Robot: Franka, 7 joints.
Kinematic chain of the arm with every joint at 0, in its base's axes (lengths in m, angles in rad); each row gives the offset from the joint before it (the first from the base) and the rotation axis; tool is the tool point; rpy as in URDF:
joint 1: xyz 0 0 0.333 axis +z
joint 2: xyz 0 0 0 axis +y
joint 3: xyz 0 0 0.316 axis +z
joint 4: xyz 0.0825 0 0 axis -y
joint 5: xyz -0.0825 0 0.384 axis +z
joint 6: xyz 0 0 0 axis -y
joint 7: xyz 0.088 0 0 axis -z
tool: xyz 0 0 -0.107 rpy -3.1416 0 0
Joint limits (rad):
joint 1: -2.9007..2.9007
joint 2: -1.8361..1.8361
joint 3: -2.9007..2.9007
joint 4: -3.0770..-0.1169
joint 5: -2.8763..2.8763
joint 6: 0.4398..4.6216
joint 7: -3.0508..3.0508
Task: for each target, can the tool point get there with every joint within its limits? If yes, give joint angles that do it. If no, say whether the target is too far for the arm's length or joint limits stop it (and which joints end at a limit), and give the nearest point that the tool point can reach.
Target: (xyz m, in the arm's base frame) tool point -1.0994 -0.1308 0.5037
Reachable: no: too far | nearest point -0.8419 -0.1002 0.4637 | short by 0.262 m
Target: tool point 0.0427 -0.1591 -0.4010
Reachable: no: joint limits stop it (at a limit: joint 2) | nearest point 0.0455 -0.1694 -0.3497 | short by 0.052 m
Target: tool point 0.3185 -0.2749 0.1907
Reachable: yes | joints 0.4220 0.4662 -1.1329 -2.4349 -2.4293 2.9132 -0.7445
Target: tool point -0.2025 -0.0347 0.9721
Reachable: yes | joints 0.7127 -1.2026 0.3581 -1.4155 -0.8585 1.4673 2.4086
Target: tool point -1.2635 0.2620 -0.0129
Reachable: no: too far | nearest point -0.8114 0.1682 0.1109 | short by 0.478 m
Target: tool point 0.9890 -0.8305 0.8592
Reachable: no: too far | nearest point 0.6084 -0.5109 0.6567 | short by 0.537 m
